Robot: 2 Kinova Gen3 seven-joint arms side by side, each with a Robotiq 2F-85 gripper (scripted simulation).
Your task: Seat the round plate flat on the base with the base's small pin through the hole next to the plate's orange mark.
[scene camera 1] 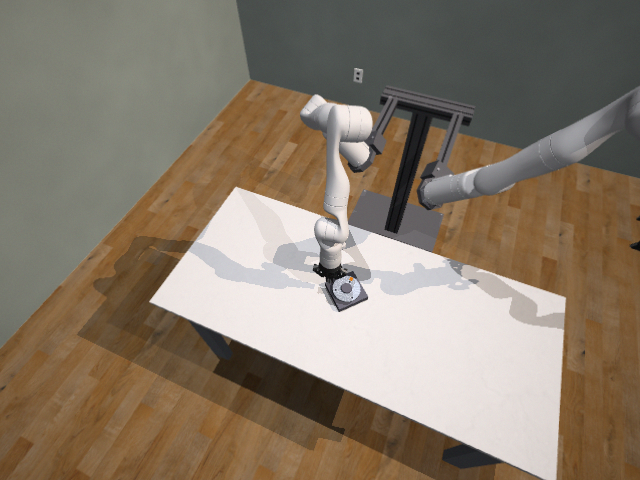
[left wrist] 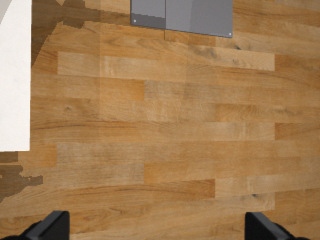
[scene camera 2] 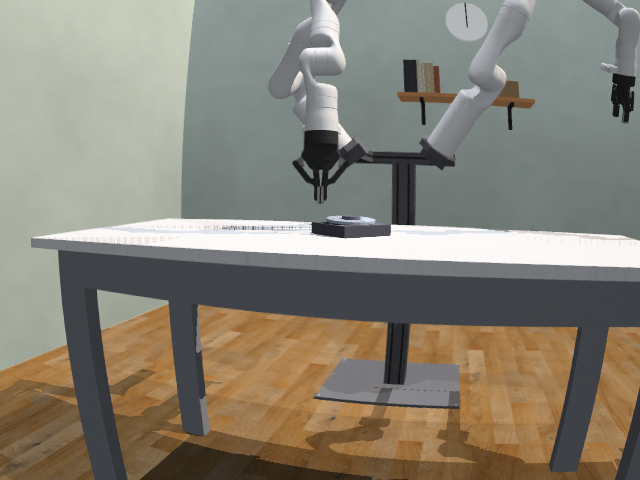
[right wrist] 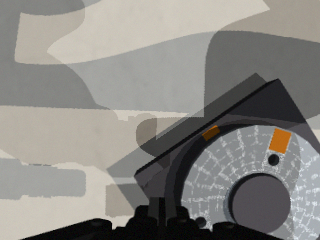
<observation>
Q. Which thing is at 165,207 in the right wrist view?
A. My right gripper.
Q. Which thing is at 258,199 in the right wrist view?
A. A central hub.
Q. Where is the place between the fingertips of my left gripper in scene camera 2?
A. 620,119
</observation>
